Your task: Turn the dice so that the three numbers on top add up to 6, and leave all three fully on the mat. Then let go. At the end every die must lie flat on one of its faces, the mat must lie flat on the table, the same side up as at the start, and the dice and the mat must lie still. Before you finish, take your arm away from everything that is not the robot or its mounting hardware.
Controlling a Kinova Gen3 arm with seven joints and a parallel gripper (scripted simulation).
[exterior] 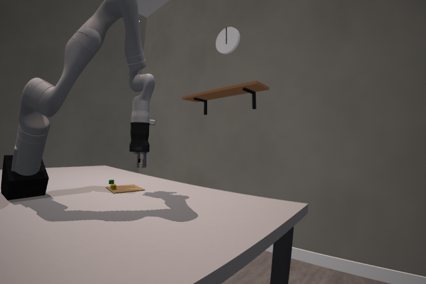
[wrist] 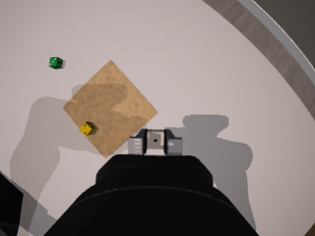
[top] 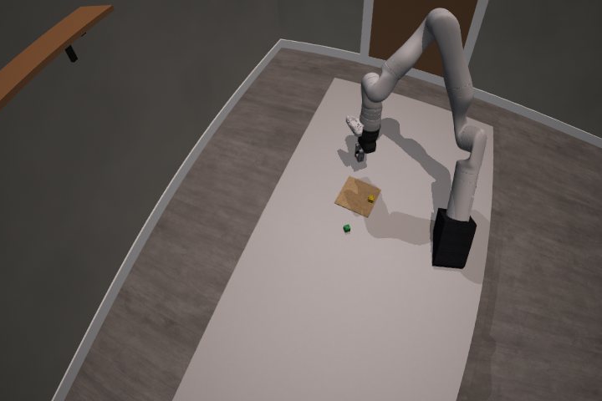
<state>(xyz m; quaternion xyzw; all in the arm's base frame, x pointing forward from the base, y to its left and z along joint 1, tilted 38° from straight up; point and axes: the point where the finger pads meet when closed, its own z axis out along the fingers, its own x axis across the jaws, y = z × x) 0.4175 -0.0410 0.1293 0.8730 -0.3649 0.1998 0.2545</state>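
The tan mat is 12 cm below my hand, 10 cm to the left of it and 4 cm behind it. The rest, counted from my hand: green die (25 cm to the left, 11 cm below, 4 cm behind); yellow die (11 cm below, 10 cm to the left, 9 cm behind); white die (1 cm below).
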